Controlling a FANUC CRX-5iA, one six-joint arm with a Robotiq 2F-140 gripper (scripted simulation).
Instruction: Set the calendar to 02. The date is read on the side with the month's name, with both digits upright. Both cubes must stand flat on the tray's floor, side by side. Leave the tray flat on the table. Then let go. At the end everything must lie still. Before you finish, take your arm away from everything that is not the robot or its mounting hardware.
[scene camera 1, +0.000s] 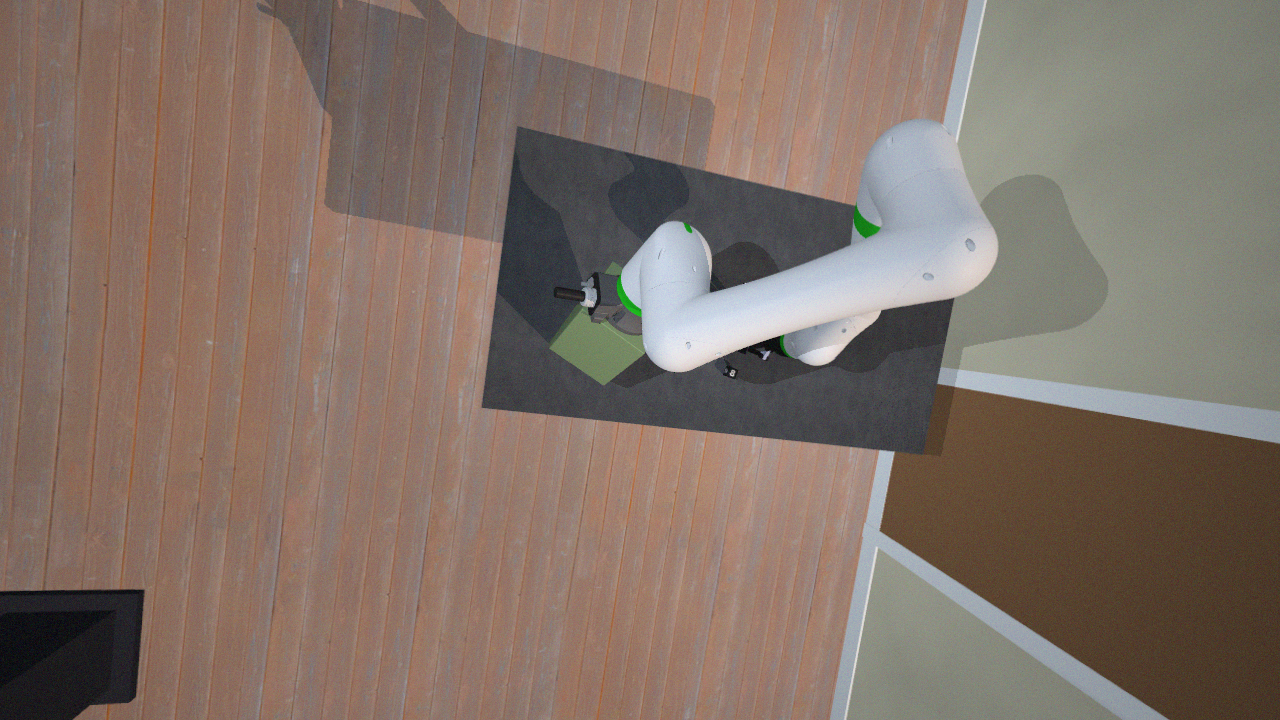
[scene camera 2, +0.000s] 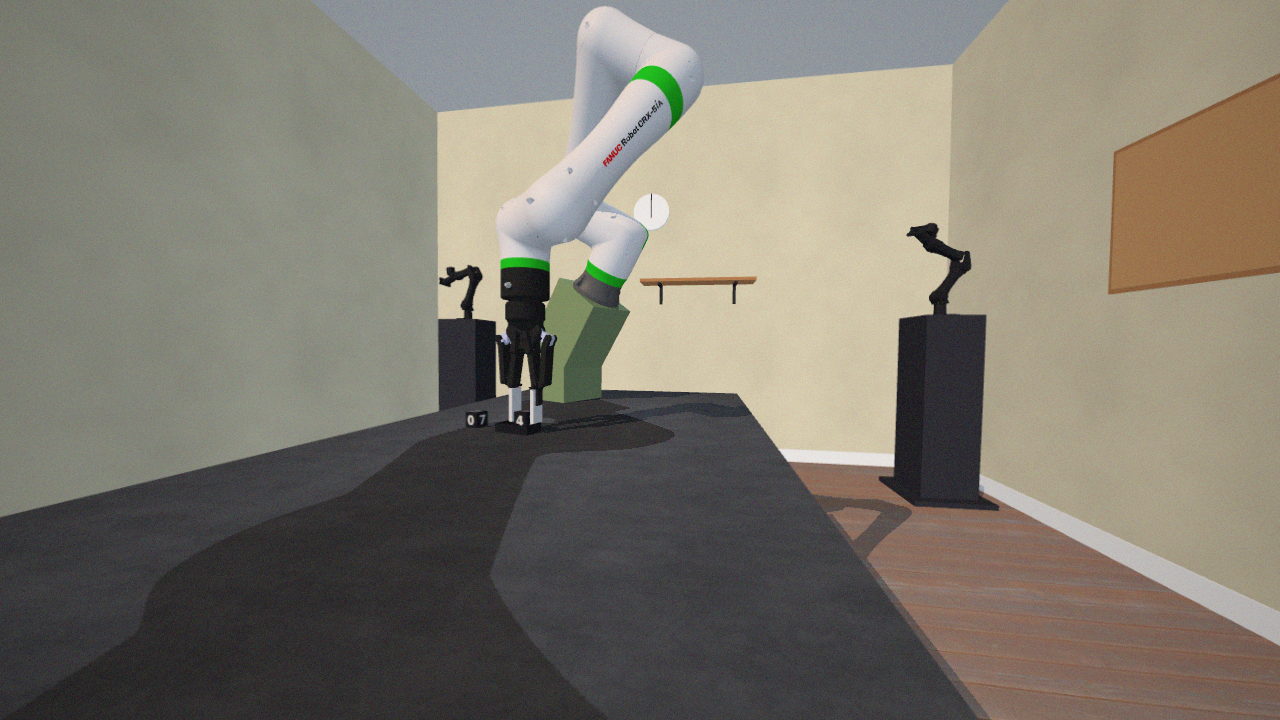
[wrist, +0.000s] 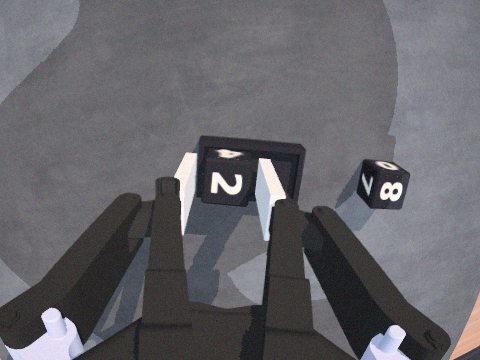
Path:
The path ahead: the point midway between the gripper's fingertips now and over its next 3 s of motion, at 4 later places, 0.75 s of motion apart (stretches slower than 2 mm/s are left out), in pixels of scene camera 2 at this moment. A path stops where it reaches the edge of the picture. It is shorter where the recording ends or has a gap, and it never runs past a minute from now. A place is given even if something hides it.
My gripper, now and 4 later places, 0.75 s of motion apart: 525, 421; 525, 390; 525, 367; 502, 368; 480, 372

